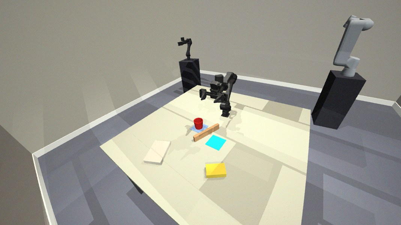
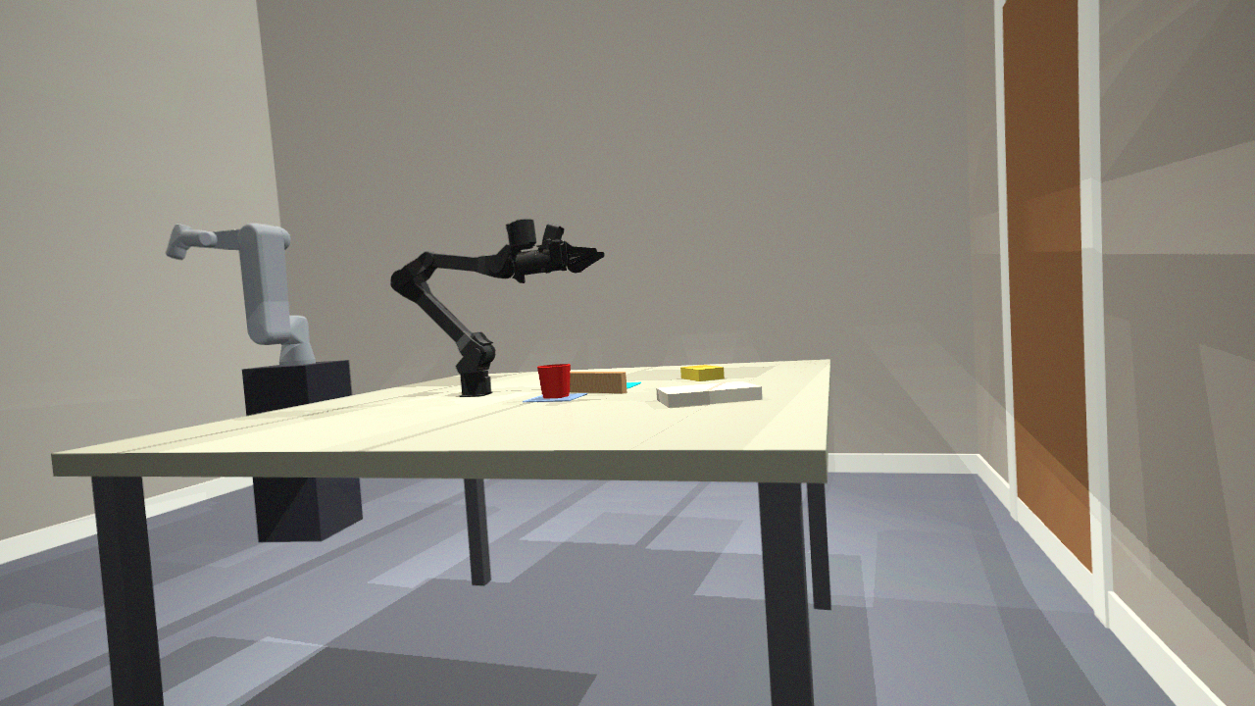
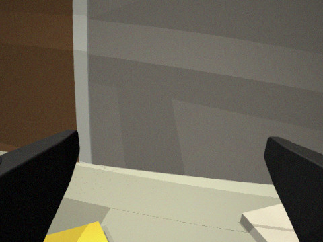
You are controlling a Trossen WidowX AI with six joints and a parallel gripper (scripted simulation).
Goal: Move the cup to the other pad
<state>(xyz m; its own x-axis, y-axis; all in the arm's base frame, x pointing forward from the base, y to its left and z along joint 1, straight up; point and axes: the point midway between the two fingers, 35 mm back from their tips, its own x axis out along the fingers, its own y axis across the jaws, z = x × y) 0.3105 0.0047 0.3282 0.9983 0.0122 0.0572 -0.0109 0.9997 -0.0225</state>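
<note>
My gripper tip is now 90 mm past the red cup, 140 mm to the left of it and 290 mm above it. Also, from my gripper tip: wooden block: 50 mm behind, 50 mm to the right, 320 mm below; green marble: 100 mm behind, 130 mm to the right, 320 mm below; cyan pad: 50 mm to the left, 340 mm below.
</note>
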